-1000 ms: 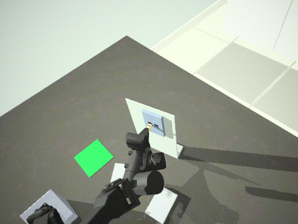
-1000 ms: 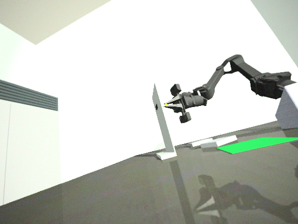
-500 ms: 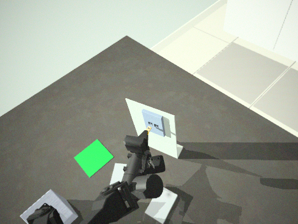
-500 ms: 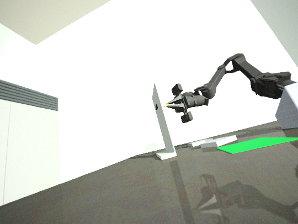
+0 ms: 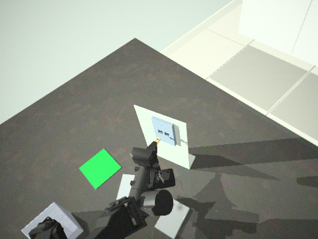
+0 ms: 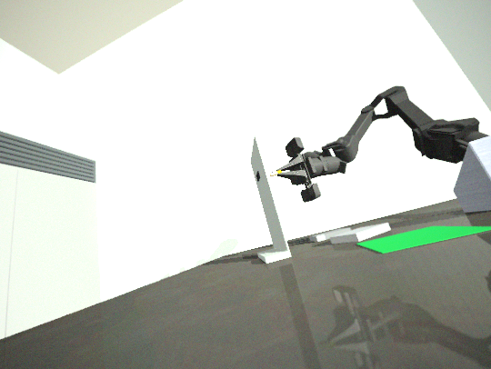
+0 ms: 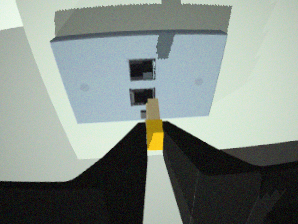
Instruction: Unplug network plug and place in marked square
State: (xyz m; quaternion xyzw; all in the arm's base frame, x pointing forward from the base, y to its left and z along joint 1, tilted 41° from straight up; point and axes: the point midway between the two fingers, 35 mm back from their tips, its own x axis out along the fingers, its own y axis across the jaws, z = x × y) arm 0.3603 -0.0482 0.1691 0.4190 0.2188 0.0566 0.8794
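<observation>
My gripper tip is now 210 mm to the right of the green marked square, 210 mm above it and 140 mm past it. From my gripper tip the other things lie so: network plug 10 mm ahead.
</observation>
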